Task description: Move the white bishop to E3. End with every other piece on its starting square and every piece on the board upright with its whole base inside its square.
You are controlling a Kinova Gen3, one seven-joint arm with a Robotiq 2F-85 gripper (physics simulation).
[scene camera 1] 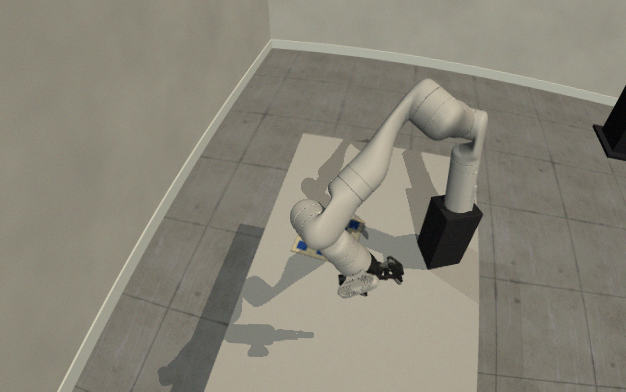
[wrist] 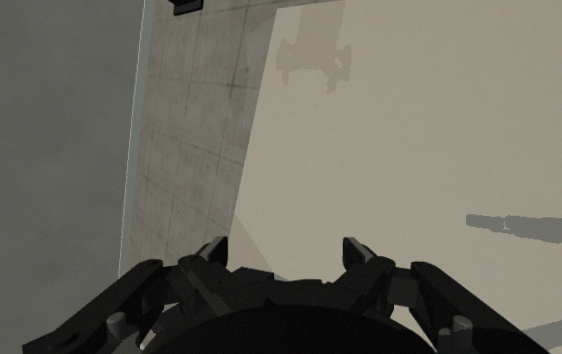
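Where they show: gripper, fingertip midpoint: (scene camera 1: pixel 382 287) (wrist: pixel 285 249); arm's base, origin of the base link: (scene camera 1: pixel 457 204).
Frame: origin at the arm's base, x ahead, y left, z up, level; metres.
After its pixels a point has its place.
Note:
A small board (scene camera 1: pixel 310 254) {x 0.468, y 0.101, z -0.263 m} with a pale yellow edge and blue squares lies on the table, largely hidden behind the arm in the scene view. One corner with blue squares shows left of the wrist links, and another shows to their right. The white bishop cannot be made out in either view, and the board does not show in the wrist view. My gripper (scene camera 1: pixel 401 271) (wrist: pixel 285 249) {x 0.224, y 0.393, z 0.088 m} is open, with nothing between its fingertips. It hangs above the table, to the right of the board in the scene view.
The pale table top (scene camera 1: pixel 400 345) {x 0.114, y 0.392, z -0.269 m} (wrist: pixel 410 140) {x 0.270, y 0.523, z -0.269 m} carries shadows of the arm. The arm's black pedestal (scene camera 1: pixel 450 235) {x 0.008, y 0.074, z -0.070 m} stands at its right side in the scene view. The arm reaches over the board. Another black stand (scene camera 1: pixel 616 130) is at the far right, and walls rise beyond the floor.

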